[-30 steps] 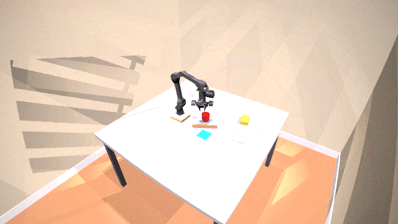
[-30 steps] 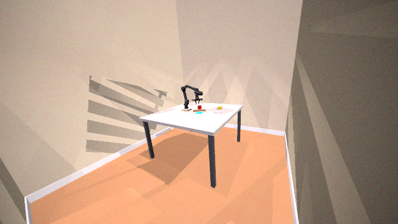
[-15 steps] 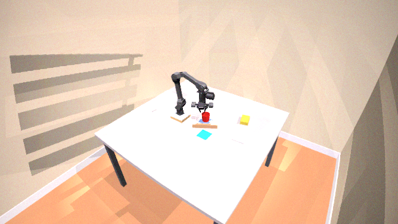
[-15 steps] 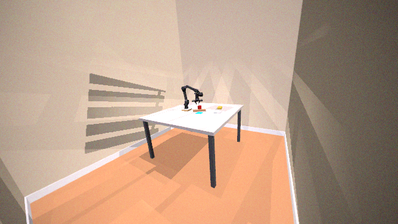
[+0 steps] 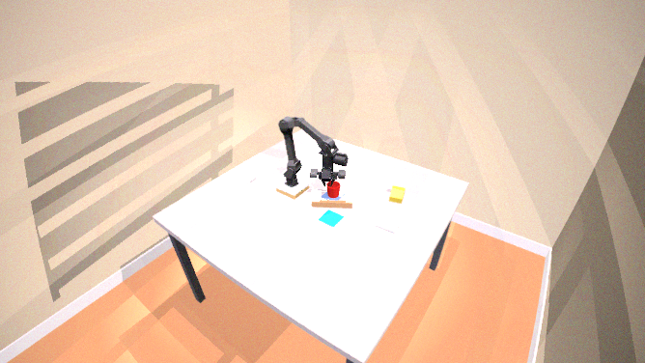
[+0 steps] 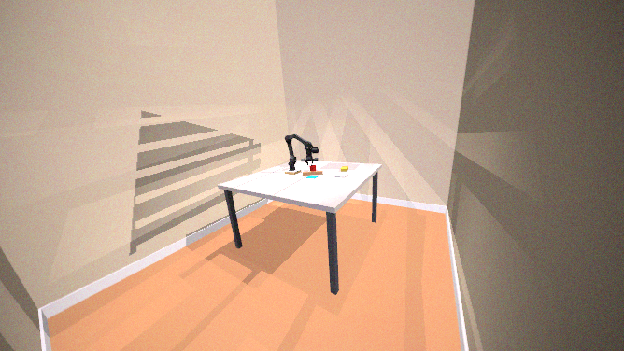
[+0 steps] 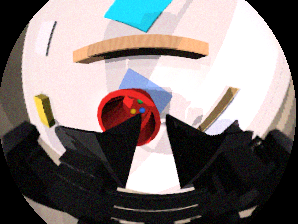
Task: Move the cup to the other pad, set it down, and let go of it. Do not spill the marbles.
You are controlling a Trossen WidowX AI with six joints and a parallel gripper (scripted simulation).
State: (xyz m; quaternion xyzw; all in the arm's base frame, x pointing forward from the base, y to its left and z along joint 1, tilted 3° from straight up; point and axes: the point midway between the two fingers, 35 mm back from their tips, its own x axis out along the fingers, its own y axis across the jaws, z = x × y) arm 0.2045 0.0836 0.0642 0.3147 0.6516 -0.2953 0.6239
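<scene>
My gripper tip is 2 cm short of the red cup, 2 cm to the right of it and 2 cm above it. The rest, counted from my gripper tip: pale flat sheet 38 cm ahead, 4 cm to the left, 5 cm below; wooden bar 8 cm ahead, 6 cm to the right, 5 cm below; cyan pad 14 cm ahead, 13 cm to the right, 7 cm below.
</scene>
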